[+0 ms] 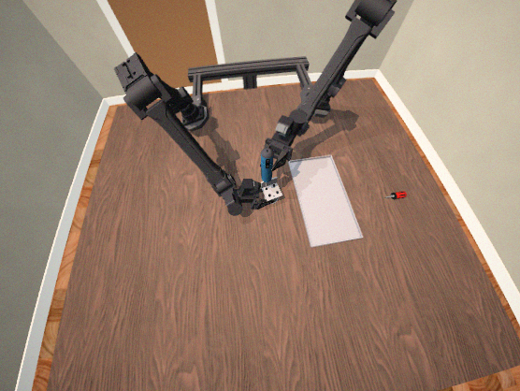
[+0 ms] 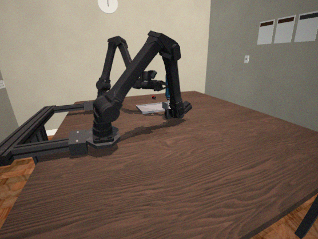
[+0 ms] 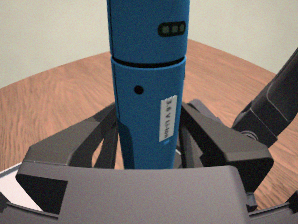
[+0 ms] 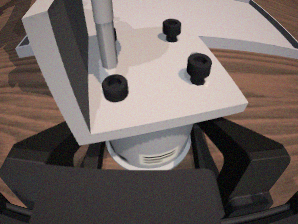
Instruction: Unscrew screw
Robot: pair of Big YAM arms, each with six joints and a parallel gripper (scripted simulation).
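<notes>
Now: right hand 1 cm below the joint module body. The rest, counted from my right hand: bracket (5 cm above); then flat tray (23 cm to the left, 3 cm ahead, 2 cm below); then small red-handled screwdriver (57 cm to the left, 7 cm ahead, 1 cm below).
</notes>
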